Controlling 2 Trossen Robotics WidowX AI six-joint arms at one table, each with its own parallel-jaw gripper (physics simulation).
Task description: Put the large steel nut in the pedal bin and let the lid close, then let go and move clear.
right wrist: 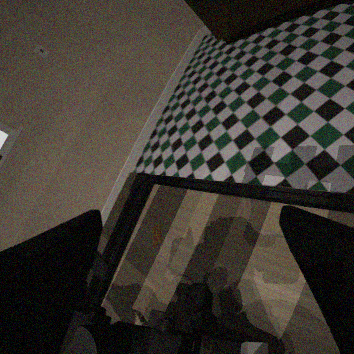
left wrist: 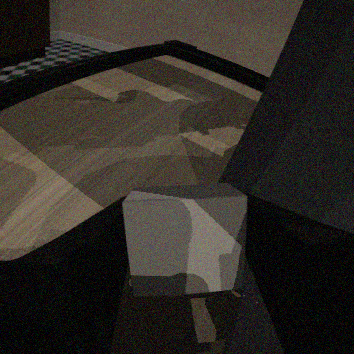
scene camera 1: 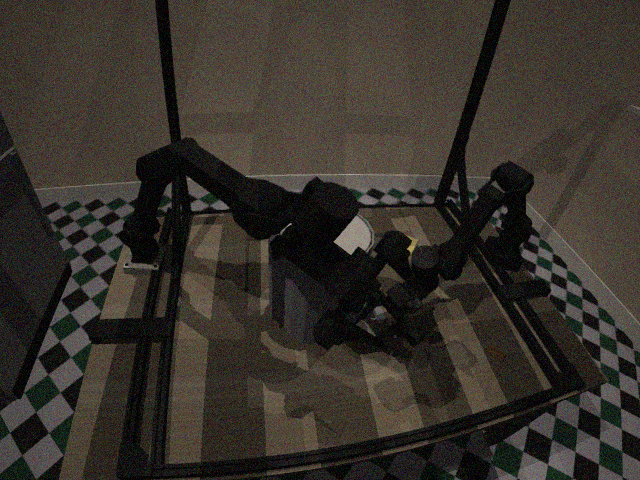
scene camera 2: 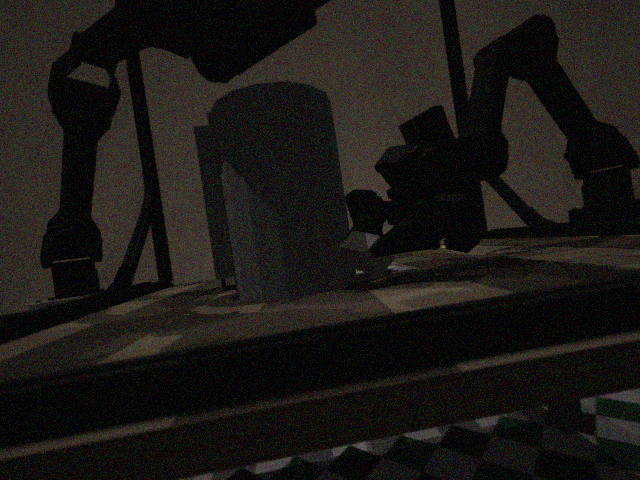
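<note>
The pedal bin stands mid-table; its pale lid shows behind my right arm, which reaches over it. The bin's dark side fills the right of the left wrist view. My left gripper is shut on the large steel nut, a grey block held low over the table right beside the bin's foot. My right gripper is open and empty, looking down at the table and its edge.
A black frame rims the table and rises as posts at the back. A small yellow block lies behind the left arm. A checkered floor surrounds the table.
</note>
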